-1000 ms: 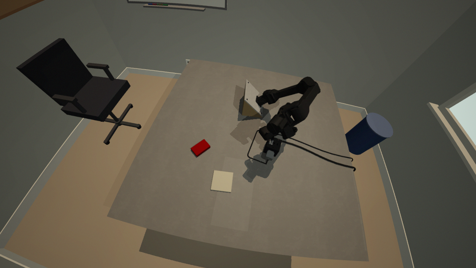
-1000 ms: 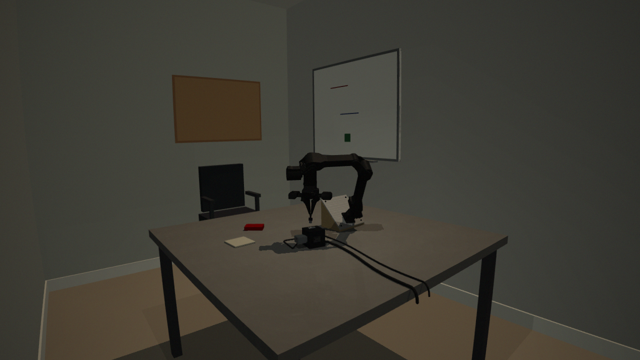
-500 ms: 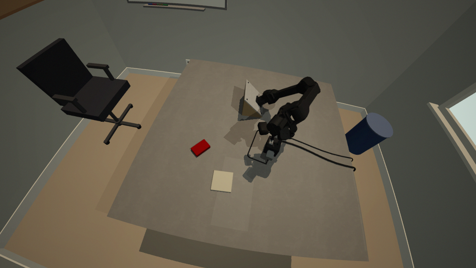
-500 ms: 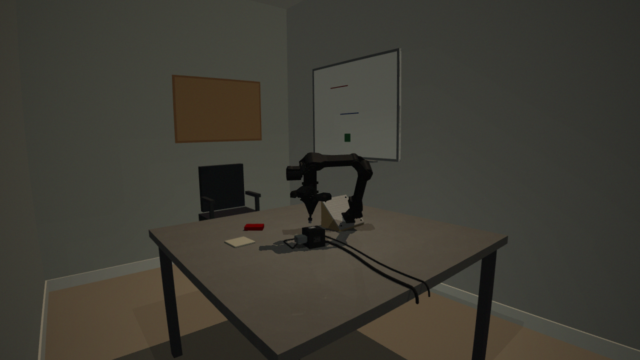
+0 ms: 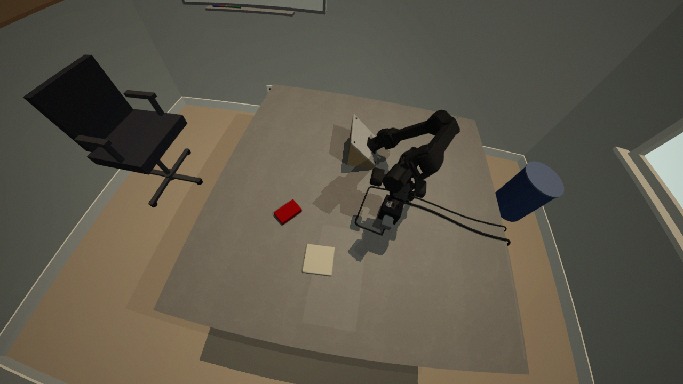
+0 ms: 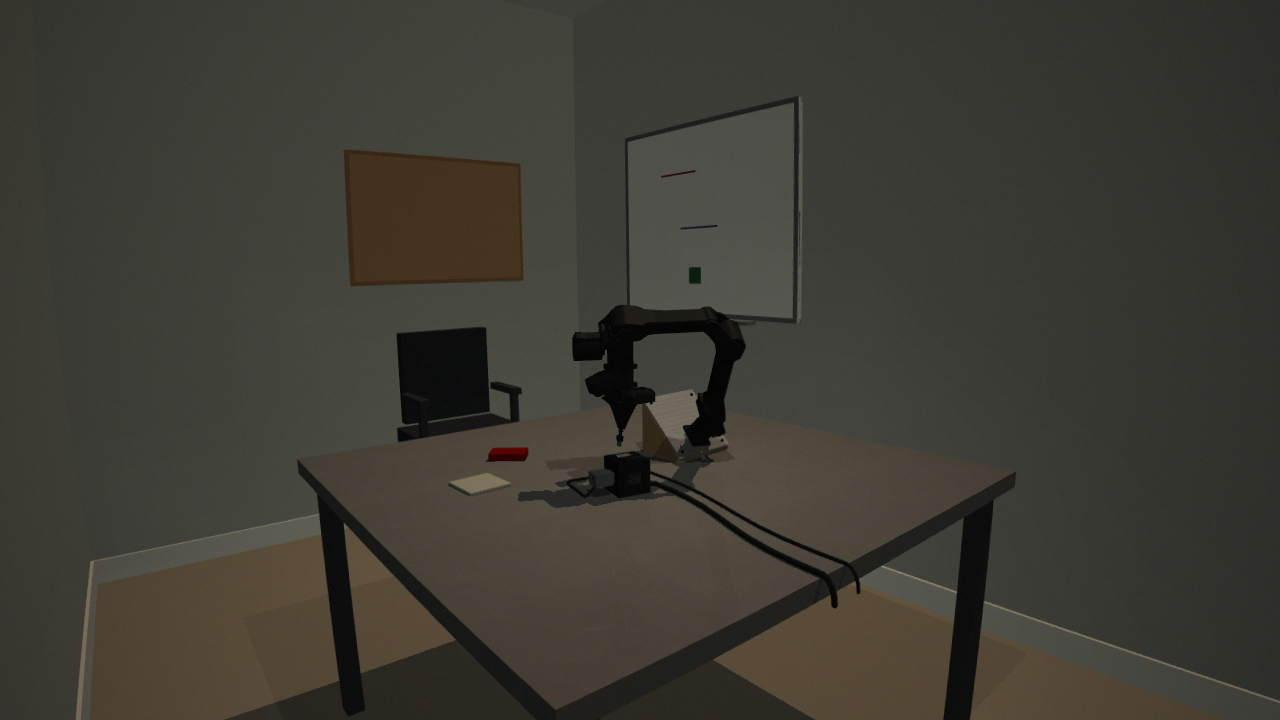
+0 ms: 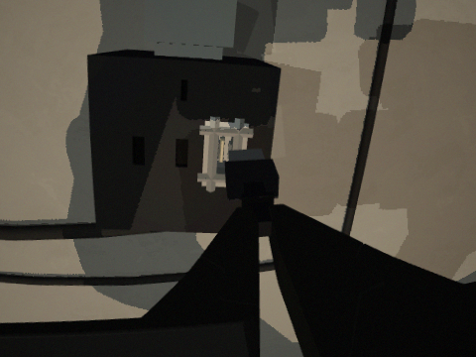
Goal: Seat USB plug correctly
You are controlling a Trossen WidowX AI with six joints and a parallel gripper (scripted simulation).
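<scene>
Now: gripper tip 2 cm above the dark USB plug. Also, from my gripper tip: silver socket: 1 cm to the left, 7 cm below; red block: 10 cm ahead, 38 cm to the right, 12 cm below.
</scene>
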